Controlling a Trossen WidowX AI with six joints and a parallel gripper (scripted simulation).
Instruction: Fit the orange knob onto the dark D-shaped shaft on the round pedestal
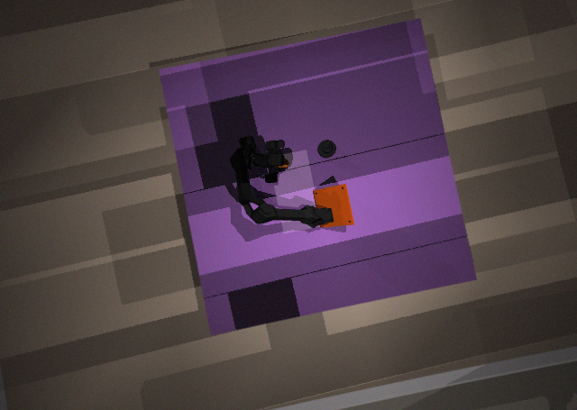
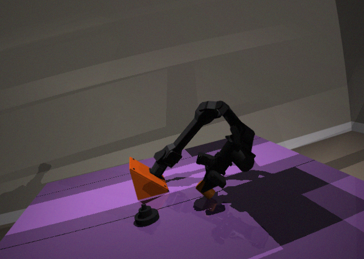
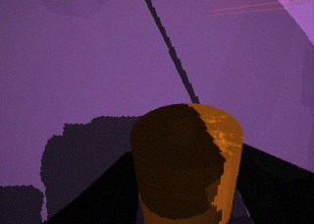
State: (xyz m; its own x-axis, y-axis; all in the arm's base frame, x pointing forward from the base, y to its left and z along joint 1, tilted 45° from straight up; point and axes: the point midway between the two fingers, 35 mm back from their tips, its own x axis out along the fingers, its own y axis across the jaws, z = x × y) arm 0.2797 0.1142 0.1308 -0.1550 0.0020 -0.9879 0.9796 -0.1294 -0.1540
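Right now the orange knob is 10 mm to the left of my gripper tip. From my gripper tip the other things lie so: shaft pedestal (210 mm to the right, 40 mm ahead, 10 mm below).
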